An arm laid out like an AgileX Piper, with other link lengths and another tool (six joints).
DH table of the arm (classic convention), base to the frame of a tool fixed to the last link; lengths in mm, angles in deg. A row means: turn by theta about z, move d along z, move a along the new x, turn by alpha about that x. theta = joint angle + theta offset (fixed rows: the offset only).
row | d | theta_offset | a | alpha
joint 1 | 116.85 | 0.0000 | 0.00 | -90.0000
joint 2 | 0.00 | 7.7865 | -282.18 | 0.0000
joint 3 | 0.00 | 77.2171 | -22.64 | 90.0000
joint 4 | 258.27 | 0.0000 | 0.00 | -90.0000
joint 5 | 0.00 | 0.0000 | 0.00 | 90.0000
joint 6 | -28.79 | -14.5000 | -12.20 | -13.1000
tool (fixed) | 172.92 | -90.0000 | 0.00 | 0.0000
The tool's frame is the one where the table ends.
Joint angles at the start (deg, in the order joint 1, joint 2, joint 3, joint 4, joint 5, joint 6):
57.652, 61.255, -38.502, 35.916, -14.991, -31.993
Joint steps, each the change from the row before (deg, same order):
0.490, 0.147, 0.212, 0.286, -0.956, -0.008
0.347, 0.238, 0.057, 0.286, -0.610, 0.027
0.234, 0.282, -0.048, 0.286, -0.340, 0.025
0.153, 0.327, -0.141, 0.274, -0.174, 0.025
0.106, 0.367, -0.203, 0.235, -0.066, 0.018
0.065, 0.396, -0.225, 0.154, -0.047, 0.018
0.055, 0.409, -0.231, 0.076, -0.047, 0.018
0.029, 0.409, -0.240, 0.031, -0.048, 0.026
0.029, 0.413, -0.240, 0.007, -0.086, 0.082
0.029, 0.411, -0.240, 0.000, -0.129, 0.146
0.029, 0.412, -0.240, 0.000, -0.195, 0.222
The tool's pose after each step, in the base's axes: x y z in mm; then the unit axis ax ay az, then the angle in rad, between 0 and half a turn. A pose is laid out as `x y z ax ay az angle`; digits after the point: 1 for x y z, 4 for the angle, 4 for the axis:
141.5 261.1 313.1 -0.9486 0.1465 -0.2806 1.8034
141.3 262.2 312.8 -0.9482 0.1485 -0.2809 1.7996
141.4 263.4 312.4 -0.9482 0.1506 -0.2798 1.7977
141.8 264.7 312.1 -0.9483 0.1528 -0.2780 1.7969
142.3 266.2 311.8 -0.9486 0.1547 -0.2760 1.7973
143.0 267.6 311.4 -0.9489 0.1560 -0.2743 1.7984
143.8 269.2 311.0 -0.9491 0.1567 -0.2731 1.8000
144.6 270.7 310.6 -0.9493 0.1572 -0.2723 1.8018
145.4 272.2 310.2 -0.9494 0.1580 -0.2715 1.8029
146.4 273.6 310.0 -0.9493 0.1594 -0.2709 1.8031
147.4 275.1 310.0 -0.9491 0.1615 -0.2704 1.8022

